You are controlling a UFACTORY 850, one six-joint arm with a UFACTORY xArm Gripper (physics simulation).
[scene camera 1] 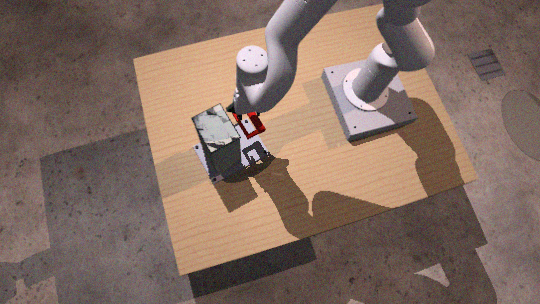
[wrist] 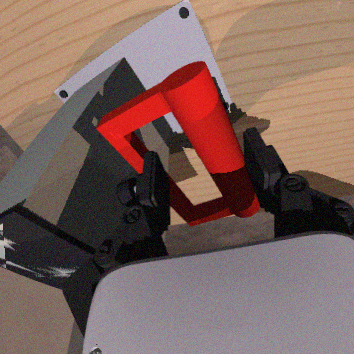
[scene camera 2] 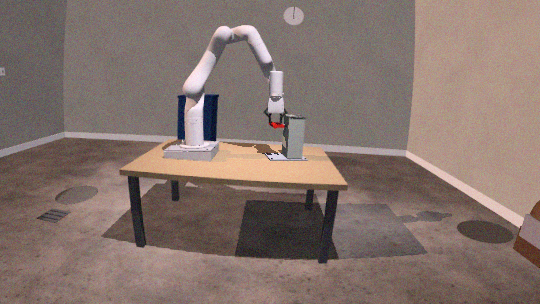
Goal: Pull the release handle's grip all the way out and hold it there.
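The release handle has a red grip [scene camera 1: 258, 122] [scene camera 2: 276, 125] [wrist: 212, 135], a thick round bar on a rectangular red frame beside the upper part of a tall grey-green housing [scene camera 1: 217, 132] [scene camera 2: 295, 137] [wrist: 37, 150]. The housing stands upright on a pale base plate [scene camera 2: 276, 157] [wrist: 145, 55]. My gripper [scene camera 2: 276, 120] [wrist: 202, 156] points down over the grip and is partly open. In the wrist view the right finger is close beside the bar, and a gap shows between the left finger and the bar. In scene camera 1 the fingers are mostly hidden by the arm.
The wooden table [scene camera 1: 185, 240] [scene camera 2: 230, 175] carries the housing and the arm's grey base block [scene camera 1: 345, 115] [scene camera 2: 190, 153]. The housing is close beside the left finger in the wrist view. A dark blue object [scene camera 2: 212, 117] is behind the arm's base.
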